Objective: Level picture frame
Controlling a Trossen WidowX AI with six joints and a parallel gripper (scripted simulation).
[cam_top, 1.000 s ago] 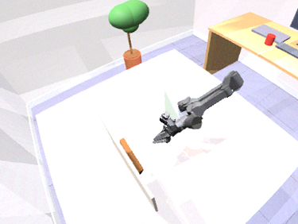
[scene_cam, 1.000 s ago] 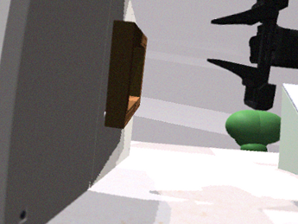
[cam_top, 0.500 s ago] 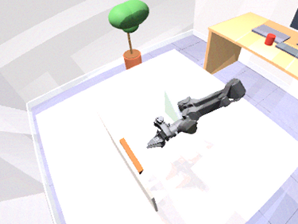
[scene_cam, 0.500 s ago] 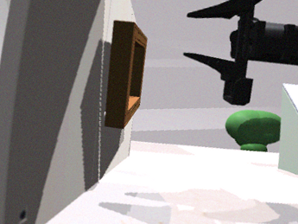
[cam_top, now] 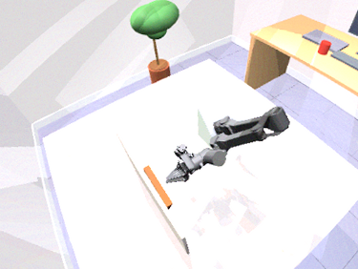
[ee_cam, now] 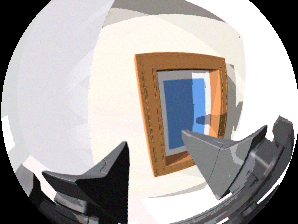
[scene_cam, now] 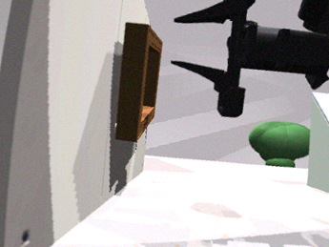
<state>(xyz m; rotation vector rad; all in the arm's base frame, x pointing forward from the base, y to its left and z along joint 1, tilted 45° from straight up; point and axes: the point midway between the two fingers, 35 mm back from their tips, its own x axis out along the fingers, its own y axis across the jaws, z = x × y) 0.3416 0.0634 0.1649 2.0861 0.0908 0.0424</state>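
Right now my gripper tip is 50 mm short of the brown picture frame, 50 mm above it and 10 mm to the left of it. From my gripper tip the other things lie so: wall panel 60 mm below, 60 mm ahead, 10 mm to the right.
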